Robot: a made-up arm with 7 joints. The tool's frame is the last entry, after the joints. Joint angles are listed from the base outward. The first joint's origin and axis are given. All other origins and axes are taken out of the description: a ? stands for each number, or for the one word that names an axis. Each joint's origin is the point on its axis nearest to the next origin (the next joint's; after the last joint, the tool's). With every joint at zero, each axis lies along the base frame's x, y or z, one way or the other. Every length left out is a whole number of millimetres.
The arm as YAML. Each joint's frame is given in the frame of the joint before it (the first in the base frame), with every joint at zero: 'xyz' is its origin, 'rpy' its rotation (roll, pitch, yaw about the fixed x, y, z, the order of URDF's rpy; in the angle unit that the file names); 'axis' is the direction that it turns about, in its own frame. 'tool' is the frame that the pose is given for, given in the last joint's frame.
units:
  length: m
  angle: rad
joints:
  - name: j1
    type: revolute
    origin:
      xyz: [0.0, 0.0, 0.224]
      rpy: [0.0, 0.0, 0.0]
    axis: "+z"
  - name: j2
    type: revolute
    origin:
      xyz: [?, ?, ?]
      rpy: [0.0, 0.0, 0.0]
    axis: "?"
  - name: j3
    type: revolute
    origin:
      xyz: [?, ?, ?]
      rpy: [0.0, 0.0, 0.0]
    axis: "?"
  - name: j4
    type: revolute
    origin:
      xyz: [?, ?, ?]
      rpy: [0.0, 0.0, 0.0]
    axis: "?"
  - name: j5
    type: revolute
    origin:
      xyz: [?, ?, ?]
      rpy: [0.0, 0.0, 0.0]
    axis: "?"
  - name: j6
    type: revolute
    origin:
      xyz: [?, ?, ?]
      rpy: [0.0, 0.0, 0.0]
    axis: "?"
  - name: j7
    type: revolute
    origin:
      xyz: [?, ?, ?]
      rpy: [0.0, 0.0, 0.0]
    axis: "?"
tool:
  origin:
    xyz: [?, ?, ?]
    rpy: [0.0, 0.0, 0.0]
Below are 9 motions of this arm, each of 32 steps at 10 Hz.
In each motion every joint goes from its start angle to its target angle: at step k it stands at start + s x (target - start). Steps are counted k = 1, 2, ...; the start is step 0. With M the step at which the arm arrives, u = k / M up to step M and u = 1 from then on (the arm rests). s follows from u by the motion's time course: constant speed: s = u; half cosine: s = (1 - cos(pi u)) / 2; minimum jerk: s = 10 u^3 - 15 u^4 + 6 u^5.
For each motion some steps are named. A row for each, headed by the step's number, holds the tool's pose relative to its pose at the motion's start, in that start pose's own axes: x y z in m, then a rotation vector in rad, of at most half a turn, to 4 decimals.
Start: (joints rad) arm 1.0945 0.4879 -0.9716 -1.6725 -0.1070 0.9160 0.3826
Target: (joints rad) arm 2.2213 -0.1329 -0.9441 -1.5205 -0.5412 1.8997 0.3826
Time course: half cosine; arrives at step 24
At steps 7, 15, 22, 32:
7: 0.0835 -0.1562 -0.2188 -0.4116 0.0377 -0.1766
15: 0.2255 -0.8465 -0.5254 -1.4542 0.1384 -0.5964
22: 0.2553 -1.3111 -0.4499 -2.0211 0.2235 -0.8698
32: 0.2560 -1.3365 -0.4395 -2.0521 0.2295 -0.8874

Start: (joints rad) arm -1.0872 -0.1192 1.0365 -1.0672 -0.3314 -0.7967 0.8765
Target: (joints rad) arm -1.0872 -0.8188 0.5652 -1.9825 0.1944 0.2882 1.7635
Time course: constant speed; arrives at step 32
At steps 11, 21, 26, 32:
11: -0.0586 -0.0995 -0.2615 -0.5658 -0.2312 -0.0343
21: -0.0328 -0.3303 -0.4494 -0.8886 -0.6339 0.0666
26: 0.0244 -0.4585 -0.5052 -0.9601 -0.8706 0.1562
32: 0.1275 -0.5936 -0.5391 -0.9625 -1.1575 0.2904

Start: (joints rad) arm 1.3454 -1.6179 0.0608 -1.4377 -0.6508 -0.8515 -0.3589
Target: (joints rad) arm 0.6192 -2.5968 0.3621 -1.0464 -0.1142 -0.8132 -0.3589
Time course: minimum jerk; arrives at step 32
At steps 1, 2, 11, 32:
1: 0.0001 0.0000 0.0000 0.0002 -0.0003 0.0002
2: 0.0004 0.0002 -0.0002 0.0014 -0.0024 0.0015
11: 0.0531 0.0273 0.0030 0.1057 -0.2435 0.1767
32: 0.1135 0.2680 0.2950 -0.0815 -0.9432 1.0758

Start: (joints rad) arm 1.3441 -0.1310 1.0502 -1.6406 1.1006 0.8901 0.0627
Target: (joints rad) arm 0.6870 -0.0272 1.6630 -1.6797 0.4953 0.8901 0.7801
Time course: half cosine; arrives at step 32
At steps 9, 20, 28, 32:
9: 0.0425 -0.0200 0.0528 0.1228 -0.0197 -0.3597
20: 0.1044 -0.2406 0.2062 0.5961 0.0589 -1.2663
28: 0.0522 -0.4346 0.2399 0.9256 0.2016 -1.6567
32: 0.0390 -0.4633 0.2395 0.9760 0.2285 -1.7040

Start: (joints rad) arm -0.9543 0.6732 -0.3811 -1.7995 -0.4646 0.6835 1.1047
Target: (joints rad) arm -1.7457 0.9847 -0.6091 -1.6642 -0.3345 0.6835 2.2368
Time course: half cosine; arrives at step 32
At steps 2, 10, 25, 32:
2: -0.0046 0.0052 0.0019 0.0047 0.0002 -0.0046
10: -0.1076 0.1113 0.0585 0.1132 0.0161 -0.1071
25: -0.4106 0.2861 0.3934 0.4750 0.2370 -0.4382
32: -0.4528 0.2861 0.4678 0.5318 0.3052 -0.4940

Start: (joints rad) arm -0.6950 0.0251 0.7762 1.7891 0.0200 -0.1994 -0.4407
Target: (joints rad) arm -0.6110 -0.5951 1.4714 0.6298 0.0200 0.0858 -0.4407
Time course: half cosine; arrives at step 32
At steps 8, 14, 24, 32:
8: -0.0424 -0.0162 -0.0240 -0.0819 0.1479 -0.0733
14: -0.1154 -0.0339 -0.0516 -0.1939 0.4081 -0.2484
24: -0.2130 -0.0047 -0.0698 -0.2349 0.8543 -0.6710
32: -0.2266 0.0219 -0.0726 -0.1909 0.9886 -0.8278

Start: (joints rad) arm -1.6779 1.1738 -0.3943 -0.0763 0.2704 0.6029 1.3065
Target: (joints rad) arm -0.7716 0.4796 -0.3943 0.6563 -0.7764 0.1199 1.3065
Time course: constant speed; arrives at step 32
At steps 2, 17, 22, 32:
2: 0.0717 0.0233 -0.0161 0.0017 -0.0513 -0.0651
17: 0.5336 0.1558 0.1726 0.3277 -0.3255 -0.4320
22: 0.6105 0.1780 0.3195 0.5290 -0.3450 -0.4764
32: 0.6411 0.1694 0.6257 0.9729 -0.2296 -0.4165

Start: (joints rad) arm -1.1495 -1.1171 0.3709 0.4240 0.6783 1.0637 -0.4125
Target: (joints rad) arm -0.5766 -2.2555 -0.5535 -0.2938 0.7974 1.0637 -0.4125
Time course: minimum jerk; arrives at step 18
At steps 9, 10, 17, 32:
9: 0.0492 0.1323 0.2165 -0.0207 -0.6508 -0.1694
10: 0.0582 0.1719 0.2430 -0.0729 -0.7525 -0.1964
17: 0.1611 0.3378 0.2945 -0.3718 -0.9647 -0.2734
32: 0.1618 0.3384 0.2946 -0.3731 -0.9649 -0.2736

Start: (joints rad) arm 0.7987 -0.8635 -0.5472 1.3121 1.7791 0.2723 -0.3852
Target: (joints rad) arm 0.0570 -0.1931 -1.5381 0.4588 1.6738 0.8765 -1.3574
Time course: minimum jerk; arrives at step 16
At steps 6, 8, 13, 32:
6: 0.0608 -0.1417 0.1768 0.1365 -0.3055 0.2051
8: 0.0919 -0.3126 0.2985 0.1980 -0.5382 0.3099
13: 0.0916 -0.7644 0.4188 0.1718 -0.8933 0.3908
32: 0.0861 -0.8171 0.4208 0.1576 -0.9186 0.3938

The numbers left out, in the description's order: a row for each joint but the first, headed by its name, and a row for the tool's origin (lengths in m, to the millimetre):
j2: xyz 0.091 -0.704 0.0, axis +y
j3: xyz -0.079 0.0 0.02, axis -z
j4: xyz -0.001 0.348 0.0, axis -y
j5: xyz -0.061 0.0 -0.341, axis +z
j6: xyz 0.442 -0.093 0.0, axis -x
j7: xyz 0.0 0.053 0.031, axis -z
tool: xyz -0.32 0.083 0.0

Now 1 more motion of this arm.
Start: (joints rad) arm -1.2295 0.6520 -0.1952 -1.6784 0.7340 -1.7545 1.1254
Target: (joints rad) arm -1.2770 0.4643 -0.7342 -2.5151 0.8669 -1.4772 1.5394
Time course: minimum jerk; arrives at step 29
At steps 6, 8, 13, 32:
6: 0.0311 -0.0001 0.0001 -0.0005 -0.0143 -0.0775
8: 0.0657 -0.0018 0.0015 0.0010 -0.0297 -0.1616
13: 0.2024 -0.0238 0.0205 0.0265 -0.0849 -0.4835
32: 0.4735 -0.1498 0.1279 0.1935 -0.1413 -1.1354

